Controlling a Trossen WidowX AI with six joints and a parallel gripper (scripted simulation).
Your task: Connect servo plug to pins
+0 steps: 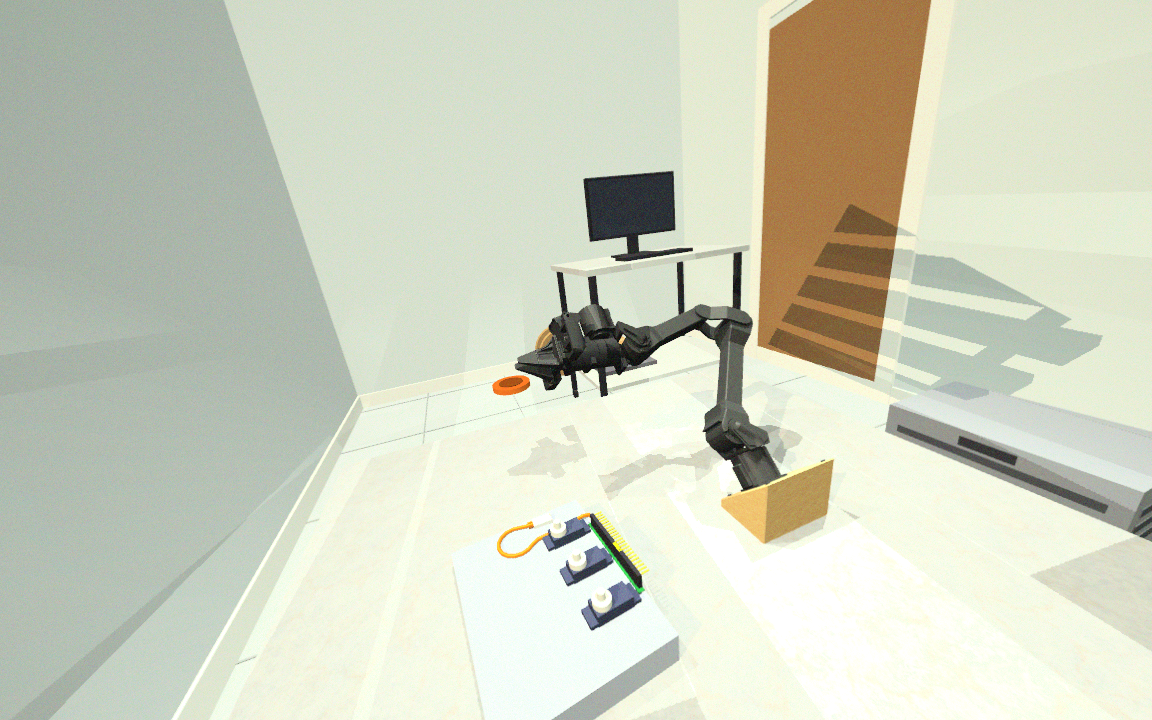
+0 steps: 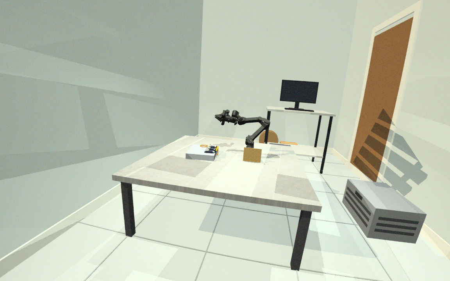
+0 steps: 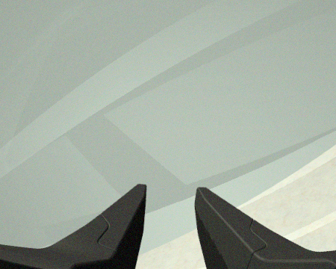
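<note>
Right now the yellow band is 8 cm behind my gripper tip, 22 cm to the left of it and 26 cm below it. Round my gripper tip: holder block: 8 cm ahead, 22 cm to the left, 31 cm below; then black pin header: 7 cm behind, 21 cm to the left, 27 cm below.
</note>
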